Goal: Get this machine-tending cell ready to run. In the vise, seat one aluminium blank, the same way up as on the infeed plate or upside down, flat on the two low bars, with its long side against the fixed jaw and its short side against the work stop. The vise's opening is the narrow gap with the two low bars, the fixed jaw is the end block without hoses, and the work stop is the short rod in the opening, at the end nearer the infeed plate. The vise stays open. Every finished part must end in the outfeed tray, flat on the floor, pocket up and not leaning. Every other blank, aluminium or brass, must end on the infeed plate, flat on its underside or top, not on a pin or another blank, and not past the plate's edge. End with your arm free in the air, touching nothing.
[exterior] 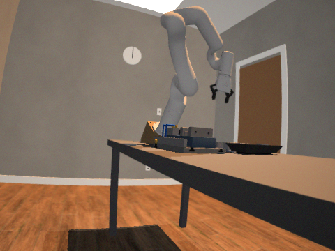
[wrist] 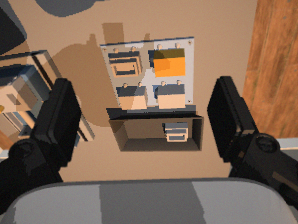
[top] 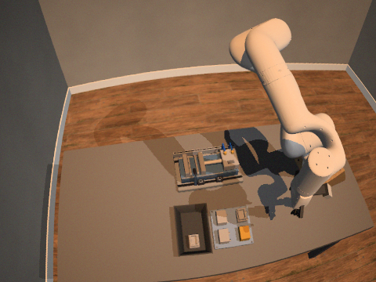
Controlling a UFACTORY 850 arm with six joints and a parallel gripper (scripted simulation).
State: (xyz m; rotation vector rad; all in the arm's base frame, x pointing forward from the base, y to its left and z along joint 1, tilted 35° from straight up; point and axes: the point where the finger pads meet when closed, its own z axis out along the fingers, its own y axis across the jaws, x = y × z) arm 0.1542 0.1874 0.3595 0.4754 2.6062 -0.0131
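My gripper is now 140 mm short of the brass blank, 20 mm to the left of it and 280 mm above it. From my hand the other things lie so: vise (180 mm ahead, 390 mm to the right, 270 mm below).
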